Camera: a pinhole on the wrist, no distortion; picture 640 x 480 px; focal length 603.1 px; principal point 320.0 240.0 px. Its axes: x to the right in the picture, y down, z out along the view. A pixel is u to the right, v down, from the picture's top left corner.
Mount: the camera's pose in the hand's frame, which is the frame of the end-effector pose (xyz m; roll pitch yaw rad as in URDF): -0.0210 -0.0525 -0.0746 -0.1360 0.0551 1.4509
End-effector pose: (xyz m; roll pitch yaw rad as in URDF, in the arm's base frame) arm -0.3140 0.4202 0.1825 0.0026 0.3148 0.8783
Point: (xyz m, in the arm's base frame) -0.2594 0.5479 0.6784
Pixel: 381.0 175.1
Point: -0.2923 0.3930 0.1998
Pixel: 419.0 111.6
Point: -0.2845 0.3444 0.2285
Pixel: 164.0 317.7
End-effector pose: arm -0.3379 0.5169 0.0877 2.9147 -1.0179 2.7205
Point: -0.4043 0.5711 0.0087
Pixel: 440.1 185.0
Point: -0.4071 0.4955 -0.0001
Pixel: 217.6 248.9
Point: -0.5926 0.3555 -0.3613
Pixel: outside the picture
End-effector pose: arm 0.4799 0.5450 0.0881 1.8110 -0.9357 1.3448
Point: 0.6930 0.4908 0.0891
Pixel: 517.7 145.7
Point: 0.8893 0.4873 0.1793
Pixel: 531.5 33.8
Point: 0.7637 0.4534 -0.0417
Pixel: 374.7 323.2
